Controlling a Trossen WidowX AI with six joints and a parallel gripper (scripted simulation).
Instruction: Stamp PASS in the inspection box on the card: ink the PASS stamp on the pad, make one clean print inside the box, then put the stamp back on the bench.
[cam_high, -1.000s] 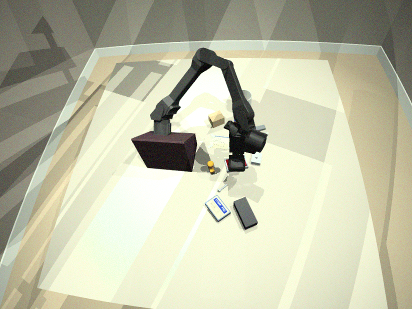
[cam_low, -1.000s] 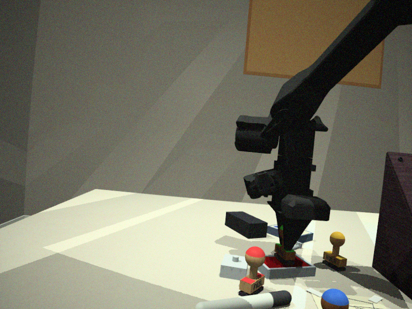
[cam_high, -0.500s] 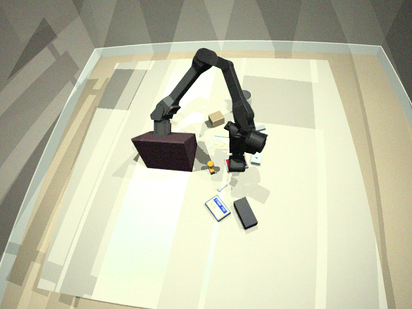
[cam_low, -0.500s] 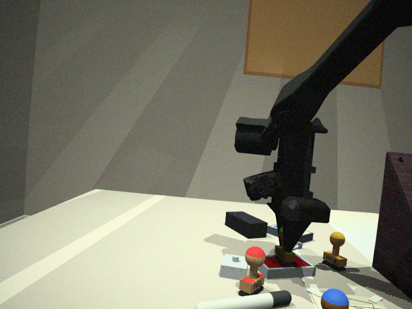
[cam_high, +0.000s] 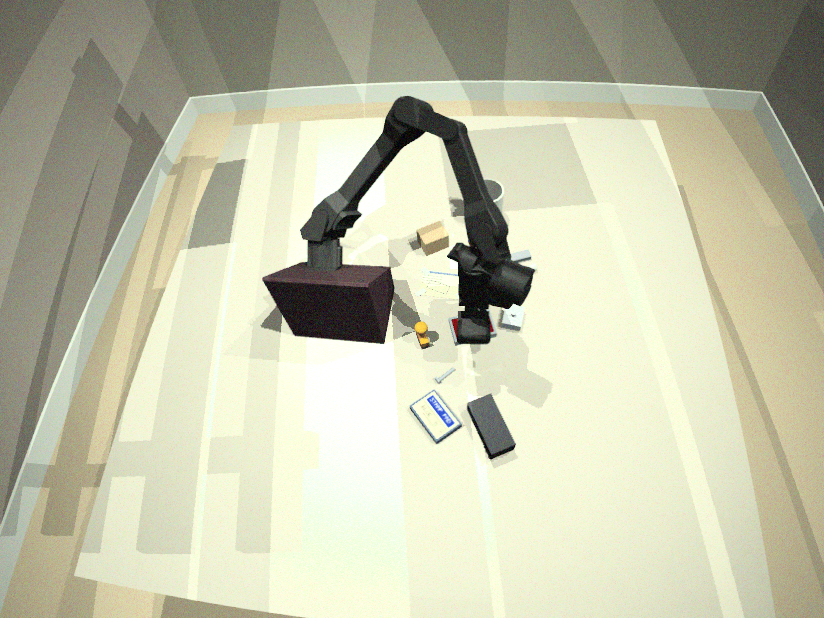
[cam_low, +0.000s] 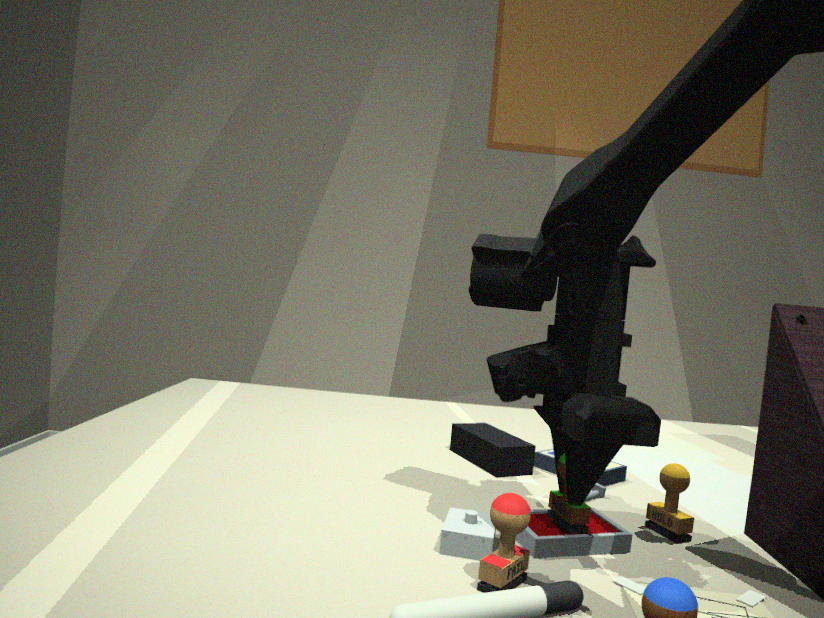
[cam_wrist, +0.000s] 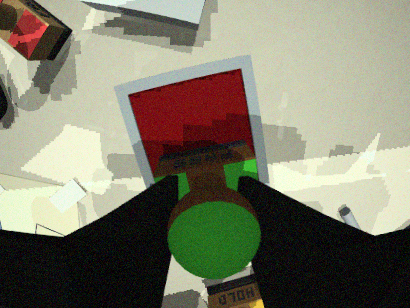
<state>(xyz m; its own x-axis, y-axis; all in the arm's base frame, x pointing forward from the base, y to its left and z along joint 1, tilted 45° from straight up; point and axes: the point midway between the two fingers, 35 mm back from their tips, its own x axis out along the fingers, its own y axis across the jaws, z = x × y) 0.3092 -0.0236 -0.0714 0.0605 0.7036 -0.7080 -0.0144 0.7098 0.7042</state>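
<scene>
Right now my gripper tip is right at the green-knobbed stamp. Round my gripper tip: grey block (90 mm ahead, 30 mm to the left, 20 mm below); yellow stamp (100 mm behind, 30 mm to the right, 20 mm below); red ink pad (30 mm below).
</scene>
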